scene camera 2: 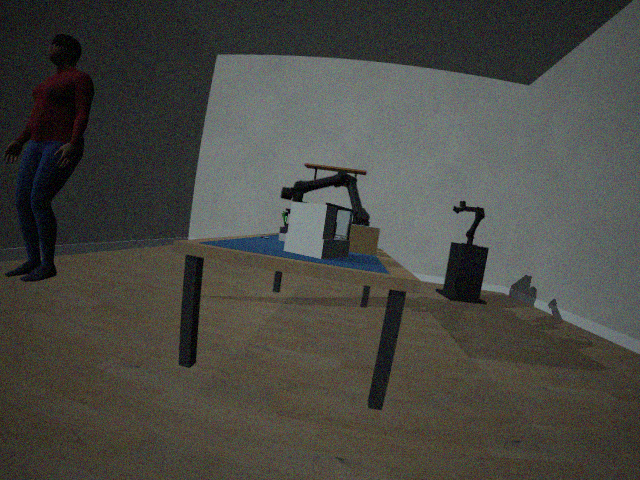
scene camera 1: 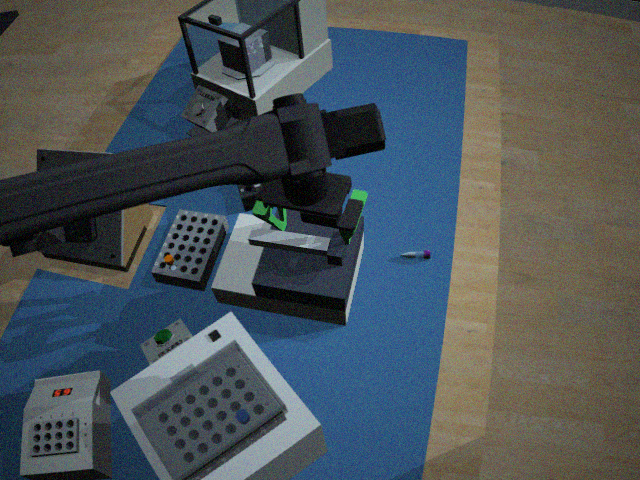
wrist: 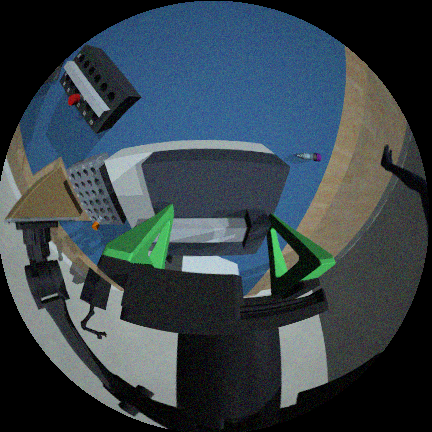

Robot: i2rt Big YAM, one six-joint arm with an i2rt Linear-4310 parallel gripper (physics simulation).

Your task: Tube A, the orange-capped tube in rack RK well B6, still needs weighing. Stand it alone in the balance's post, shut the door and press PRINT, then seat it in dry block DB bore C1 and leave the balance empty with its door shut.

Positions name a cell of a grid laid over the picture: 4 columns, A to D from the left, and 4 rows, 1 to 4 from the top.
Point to a white and dark machine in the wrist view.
At C2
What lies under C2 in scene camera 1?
My gripper.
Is my gripper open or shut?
Open.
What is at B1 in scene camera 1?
A balance.
